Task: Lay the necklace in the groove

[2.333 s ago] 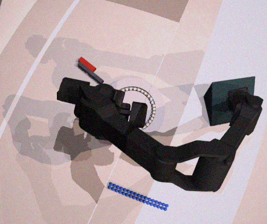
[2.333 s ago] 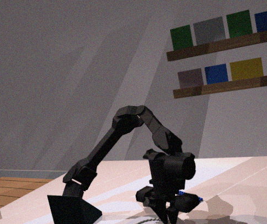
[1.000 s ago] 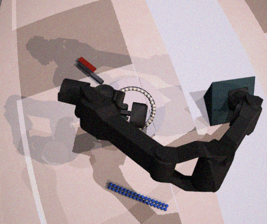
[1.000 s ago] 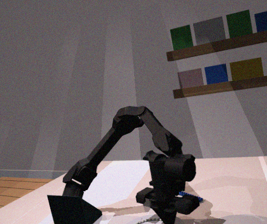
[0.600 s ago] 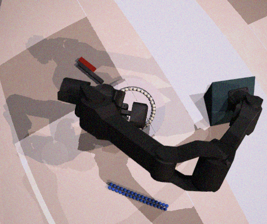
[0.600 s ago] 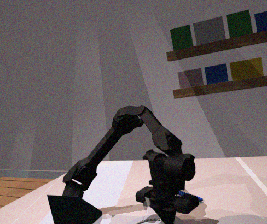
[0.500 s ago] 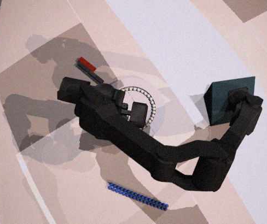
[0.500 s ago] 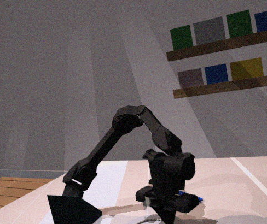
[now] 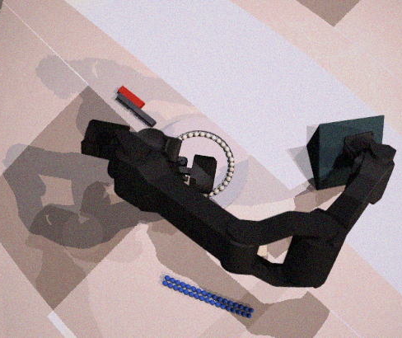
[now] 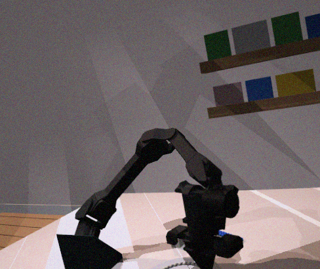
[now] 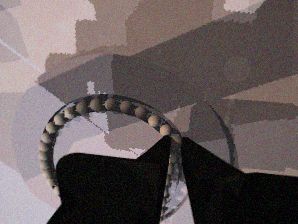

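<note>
My gripper tip is now 60 mm past the round bead board, 20 mm to the left of it and 10 mm above it. Also, from my gripper tip: small beige cube (140 mm behind, 170 mm to the left); grey block (50 mm ahead, 180 mm to the right, 10 mm below).
</note>
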